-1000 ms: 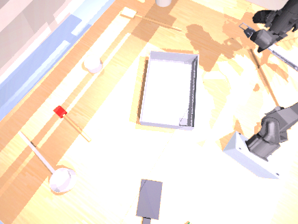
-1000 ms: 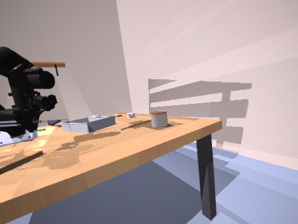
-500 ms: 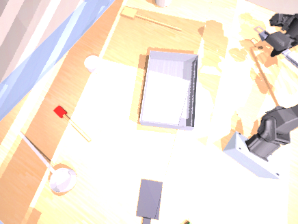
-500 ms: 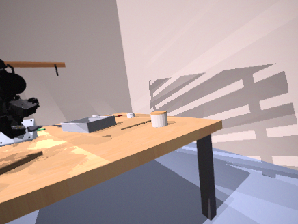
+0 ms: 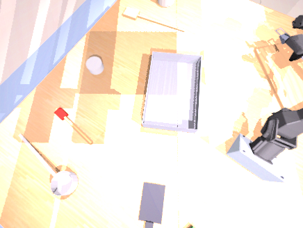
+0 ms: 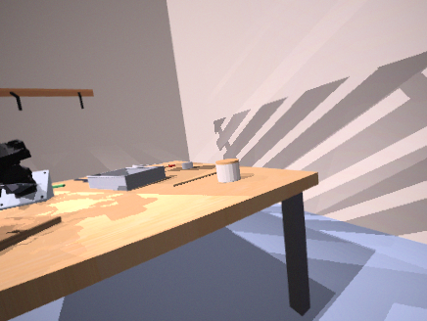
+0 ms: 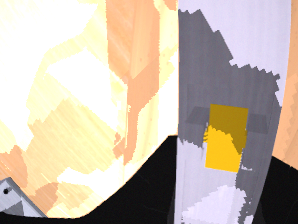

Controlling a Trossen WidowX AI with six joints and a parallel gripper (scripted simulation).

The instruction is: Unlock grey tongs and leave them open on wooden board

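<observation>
The wooden board is 90 mm behind my gripper tip and 70 mm below it. From my gripper tip the other things lie so: yellow lock piece (20 mm ahead, 20 mm to the right, 30 mm above); then grey roasting tin (330 mm ahead, 290 mm to the left, 50 mm below); then lidded white jar (580 mm ahead, 140 mm to the right, 40 mm below).
</observation>
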